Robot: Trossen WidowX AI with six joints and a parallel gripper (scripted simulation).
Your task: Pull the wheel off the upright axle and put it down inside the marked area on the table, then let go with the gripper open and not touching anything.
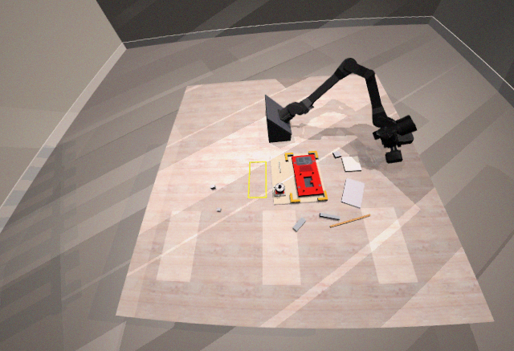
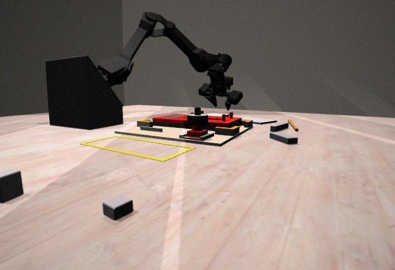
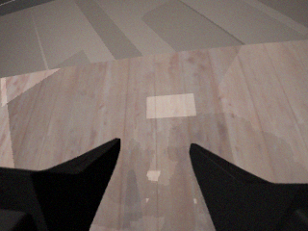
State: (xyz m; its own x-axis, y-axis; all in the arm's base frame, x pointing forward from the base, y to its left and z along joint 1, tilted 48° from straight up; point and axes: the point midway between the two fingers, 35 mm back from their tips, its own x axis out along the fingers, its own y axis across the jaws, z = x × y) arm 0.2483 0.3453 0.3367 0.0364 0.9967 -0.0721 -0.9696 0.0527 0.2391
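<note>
Now: gripper tip 590 mm to the left of the black wheel, 110 mm short of it and 30 mm below it. From my gripper tip the other things lie so: dark upright axle 580 mm to the right, 110 mm ahead, 20 mm above.
</note>
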